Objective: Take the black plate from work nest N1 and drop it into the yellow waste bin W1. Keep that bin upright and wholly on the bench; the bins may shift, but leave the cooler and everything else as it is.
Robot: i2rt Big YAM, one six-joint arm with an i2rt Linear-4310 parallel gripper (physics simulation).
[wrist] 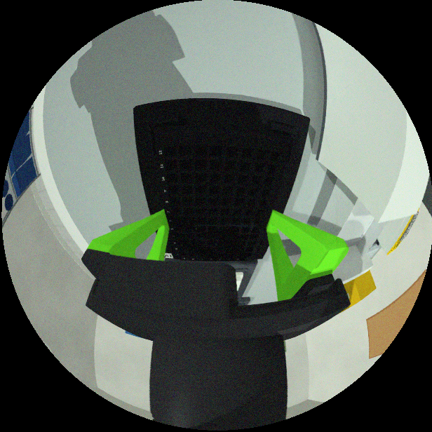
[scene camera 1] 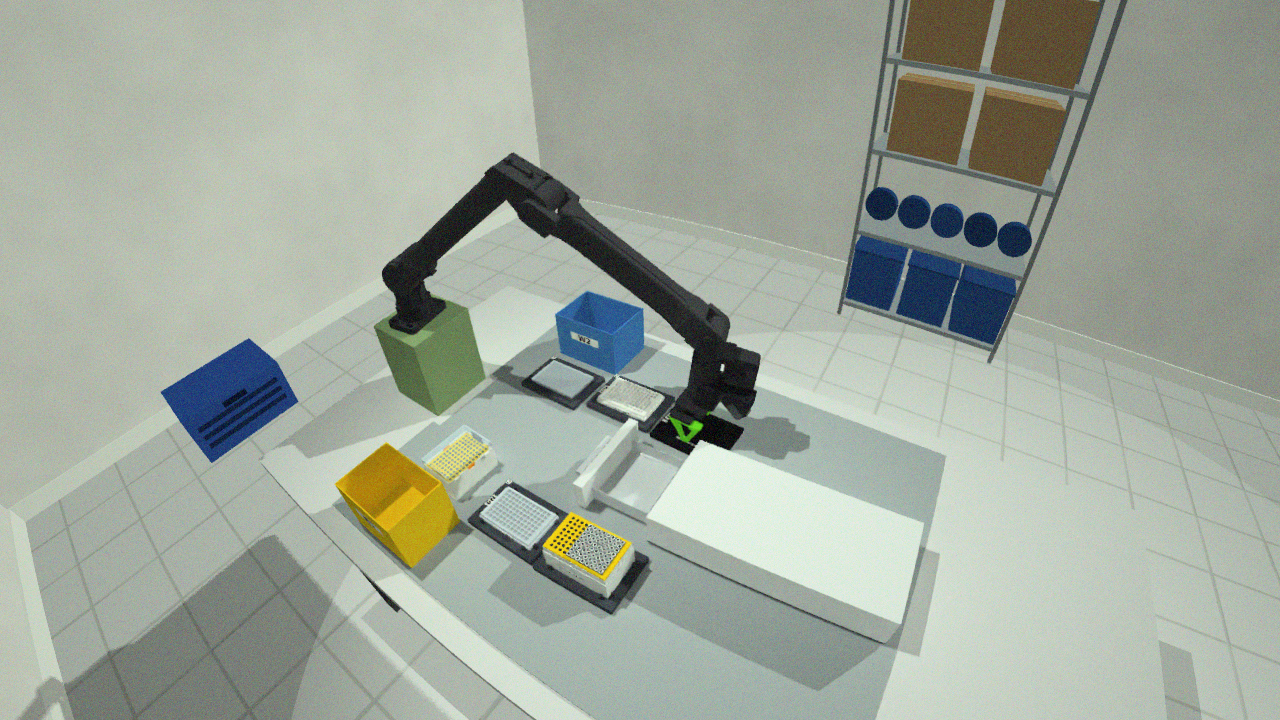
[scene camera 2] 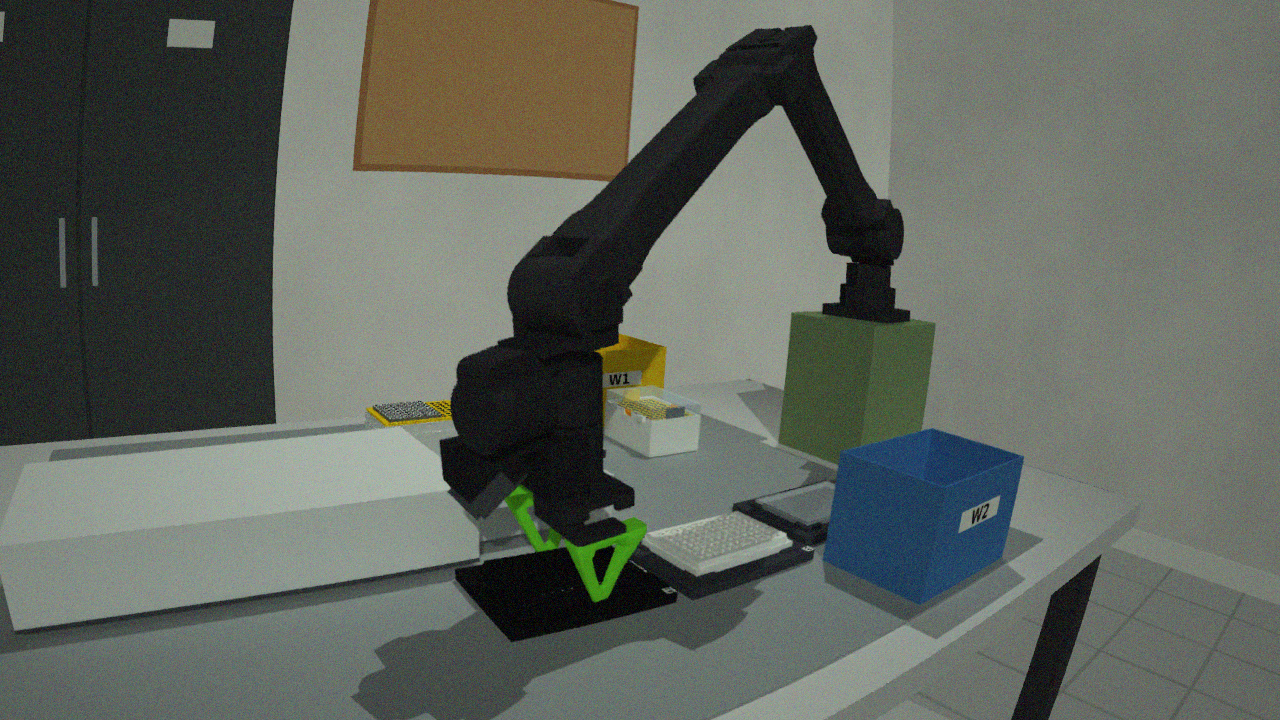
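Where they show: gripper, fingertip midpoint: (scene camera 1: 693,428) (scene camera 2: 573,578); arm's base, origin of the base link: (scene camera 1: 418,316) (scene camera 2: 866,317).
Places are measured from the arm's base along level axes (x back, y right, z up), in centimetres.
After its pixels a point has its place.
Note:
The black plate (scene camera 1: 718,433) {x -69.3, y -9.6, z -18.1 cm} (scene camera 2: 537,589) {x -69.0, y -11.7, z -17.8 cm} (wrist: 215,175) lies level in the black work nest N1, beside the long white box; plate and nest are hard to tell apart, black on black. My gripper (scene camera 1: 691,433) {x -63.7, y -9.9, z -19.1 cm} (scene camera 2: 573,573) {x -63.7, y -9.9, z -19.1 cm} (wrist: 217,214) points down over the plate's end nearer the arm base, its green fingertips low at the plate's two long sides. It is shut on the plate, fingers wide apart. The yellow bin W1 (scene camera 1: 418,530) {x -30.5, y 38.4, z -13.8 cm} (scene camera 2: 651,360) {x -17.1, y 28.3, z -10.4 cm} (wrist: 363,289) stands upright on the bench near its edge, partly hidden behind the arm in scene camera 2.
The long white box (scene camera 1: 787,528) {x -88.5, y 12.5, z -12.1 cm} (scene camera 2: 241,528) {x -90.6, y 1.3, z -13.1 cm} has an open drawer (scene camera 1: 637,483) {x -58.9, y 8.3, z -19.1 cm} close to N1. A white plate (scene camera 1: 631,396) {x -47.7, y -12.7, z -17.9 cm} (scene camera 2: 717,540) {x -48.6, y -13.6, z -17.9 cm} sits in the neighbouring nest. The blue bin W2 (scene camera 1: 601,333) {x -36.3, y -21.2, z -9.2 cm} (scene camera 2: 921,523) {x -41.1, y -31.7, z -12.5 cm} stands beyond. An open-topped white box (scene camera 1: 460,458) {x -27.0, y 21.4, z -13.5 cm} (scene camera 2: 651,429) {x -29.7, y 14.9, z -16.4 cm} stands beside W1.

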